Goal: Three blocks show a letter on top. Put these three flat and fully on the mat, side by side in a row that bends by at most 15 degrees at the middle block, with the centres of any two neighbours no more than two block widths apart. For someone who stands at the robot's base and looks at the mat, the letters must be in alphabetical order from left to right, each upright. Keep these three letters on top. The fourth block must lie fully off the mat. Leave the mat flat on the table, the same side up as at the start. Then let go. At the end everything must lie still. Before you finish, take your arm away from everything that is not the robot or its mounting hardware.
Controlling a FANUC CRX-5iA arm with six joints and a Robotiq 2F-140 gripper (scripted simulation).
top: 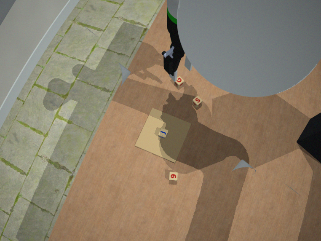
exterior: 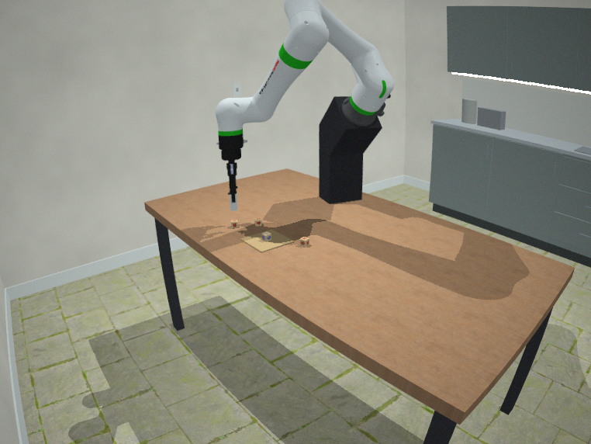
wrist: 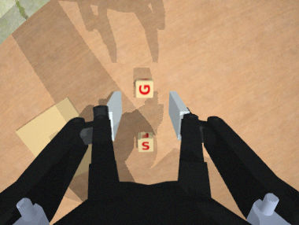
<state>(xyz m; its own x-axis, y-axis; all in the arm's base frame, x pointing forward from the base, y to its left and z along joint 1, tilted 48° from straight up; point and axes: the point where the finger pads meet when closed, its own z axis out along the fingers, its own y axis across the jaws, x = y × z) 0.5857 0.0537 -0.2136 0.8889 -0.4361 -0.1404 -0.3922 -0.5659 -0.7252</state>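
The red g block lies 10 cm below my hand. From my hand the other things lie so: tan mat: 4 cm behind, 19 cm to the left, 11 cm below; then red s block: 9 cm behind, 4 cm to the left, 10 cm below; then blue j block: 4 cm behind, 19 cm to the left, 9 cm below.
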